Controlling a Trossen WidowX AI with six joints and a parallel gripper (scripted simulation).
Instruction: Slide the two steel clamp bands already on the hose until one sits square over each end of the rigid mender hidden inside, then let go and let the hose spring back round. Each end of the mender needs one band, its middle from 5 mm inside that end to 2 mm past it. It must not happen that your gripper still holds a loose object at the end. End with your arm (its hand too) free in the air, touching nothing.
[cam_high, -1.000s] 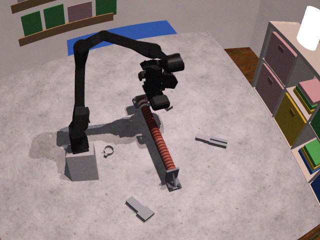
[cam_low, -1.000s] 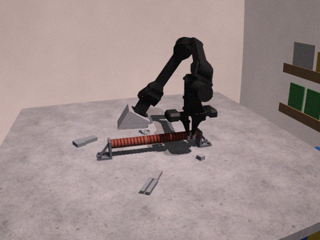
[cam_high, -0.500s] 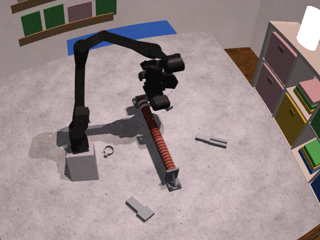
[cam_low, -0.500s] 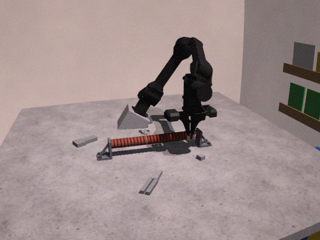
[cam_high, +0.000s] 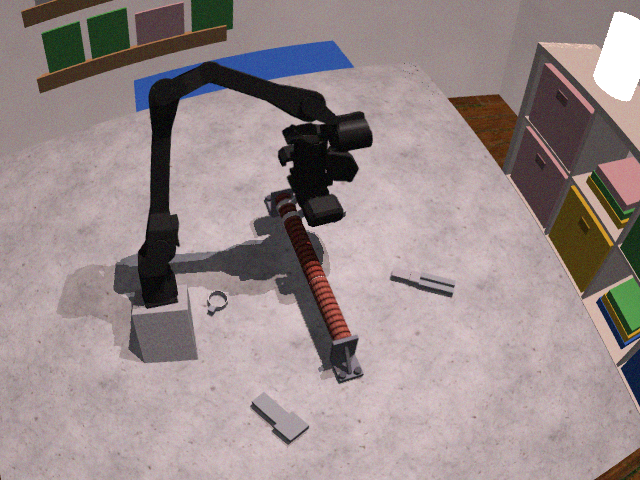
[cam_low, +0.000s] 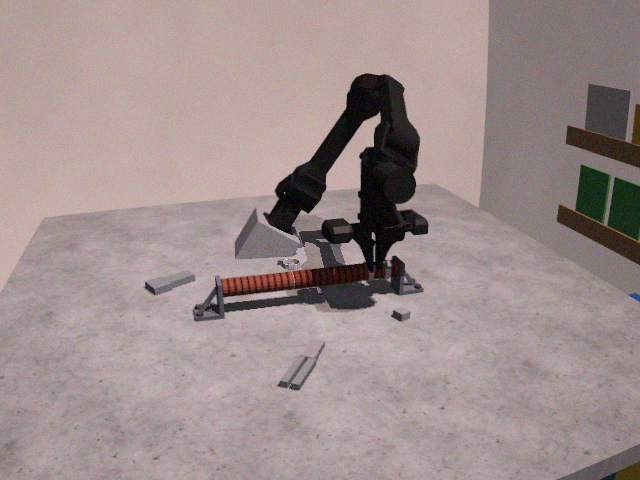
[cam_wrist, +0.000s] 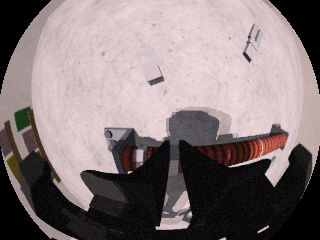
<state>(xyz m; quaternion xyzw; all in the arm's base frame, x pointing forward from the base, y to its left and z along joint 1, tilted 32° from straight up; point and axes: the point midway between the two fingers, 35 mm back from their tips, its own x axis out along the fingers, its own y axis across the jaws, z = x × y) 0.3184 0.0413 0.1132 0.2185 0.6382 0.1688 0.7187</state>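
Right now my hand is 9 cm above the small grey block, 8 cm short of it and 2 cm to the right of it.
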